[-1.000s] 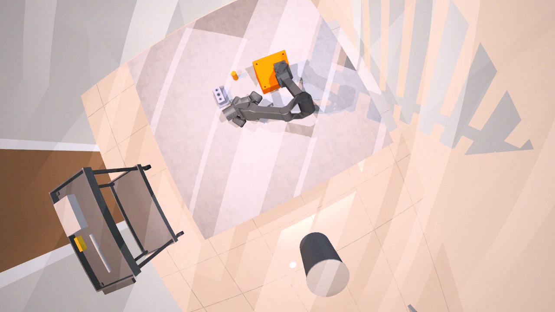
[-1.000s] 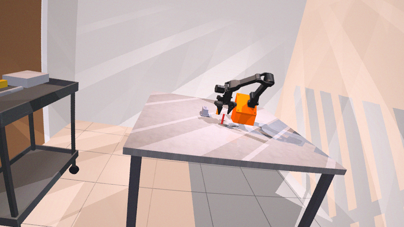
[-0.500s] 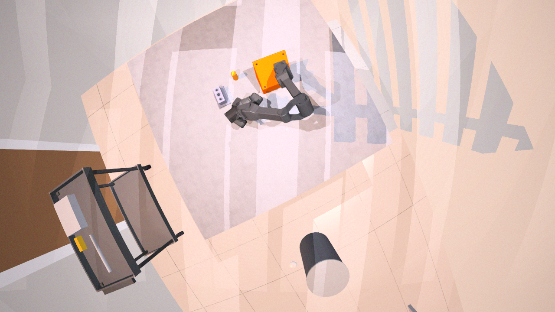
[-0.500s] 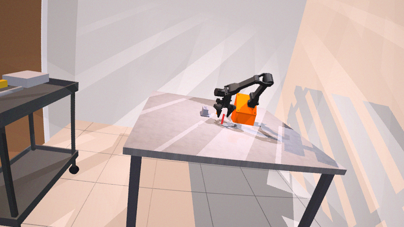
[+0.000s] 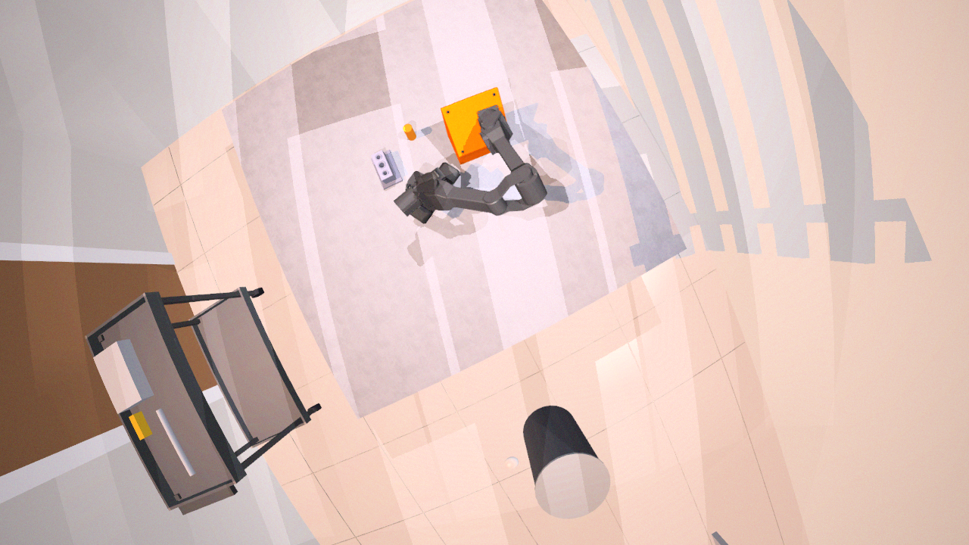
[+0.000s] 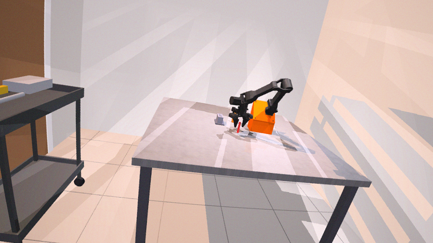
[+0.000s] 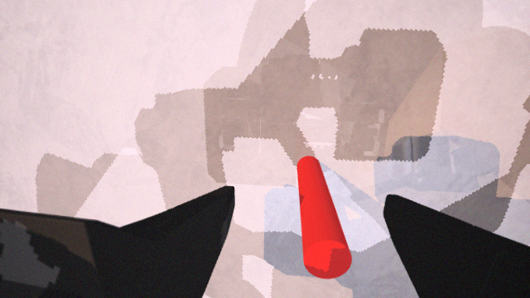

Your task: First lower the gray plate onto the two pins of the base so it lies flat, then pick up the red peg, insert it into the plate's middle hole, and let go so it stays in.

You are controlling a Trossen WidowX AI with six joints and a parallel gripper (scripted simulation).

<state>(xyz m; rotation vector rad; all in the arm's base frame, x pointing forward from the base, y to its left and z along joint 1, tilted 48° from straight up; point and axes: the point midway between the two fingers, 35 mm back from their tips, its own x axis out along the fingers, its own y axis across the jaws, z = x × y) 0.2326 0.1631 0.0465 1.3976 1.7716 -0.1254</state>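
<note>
The gray plate is 13 cm ahead of my gripper tip and 17 cm to the right of it. Also, from my gripper tip: orange cylinder 1 cm ahead, 25 cm to the right; then red peg right at my gripper tip; then gray base 12 cm ahead, 17 cm to the right, 3 cm below.
</note>
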